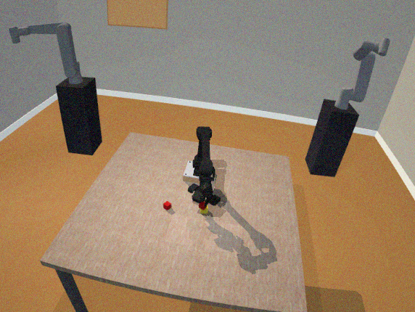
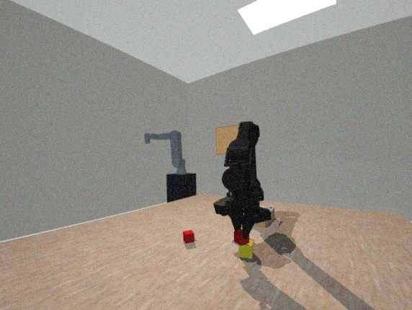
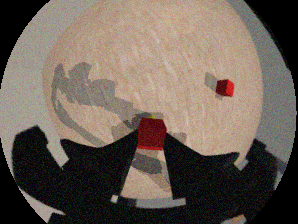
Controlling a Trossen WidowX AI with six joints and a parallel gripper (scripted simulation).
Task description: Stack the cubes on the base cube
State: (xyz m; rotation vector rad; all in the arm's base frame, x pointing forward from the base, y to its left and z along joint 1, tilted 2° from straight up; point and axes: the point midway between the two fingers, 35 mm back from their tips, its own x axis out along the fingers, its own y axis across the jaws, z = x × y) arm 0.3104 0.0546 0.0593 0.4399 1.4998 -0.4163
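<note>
My gripper tip is now 2 cm past the yellow base cube, 1 cm to the right of it and 4 cm above it.
</note>
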